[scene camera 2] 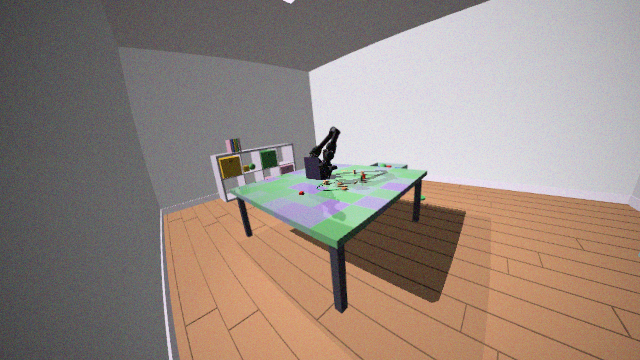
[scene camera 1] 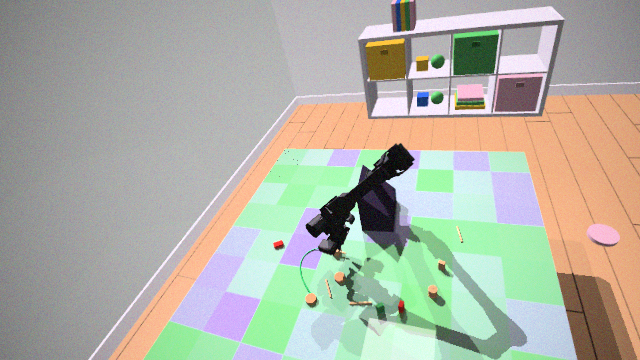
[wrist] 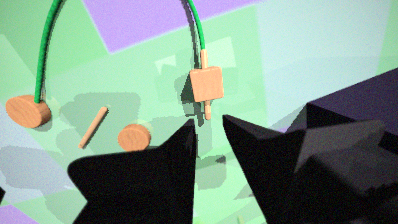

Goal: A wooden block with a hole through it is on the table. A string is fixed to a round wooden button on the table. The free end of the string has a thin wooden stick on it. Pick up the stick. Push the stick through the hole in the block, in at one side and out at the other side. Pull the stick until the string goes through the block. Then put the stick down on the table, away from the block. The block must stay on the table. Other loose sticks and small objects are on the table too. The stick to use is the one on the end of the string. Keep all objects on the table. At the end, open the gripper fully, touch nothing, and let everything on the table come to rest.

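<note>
My gripper is visible in the pictures, together with a wooden block.
</note>
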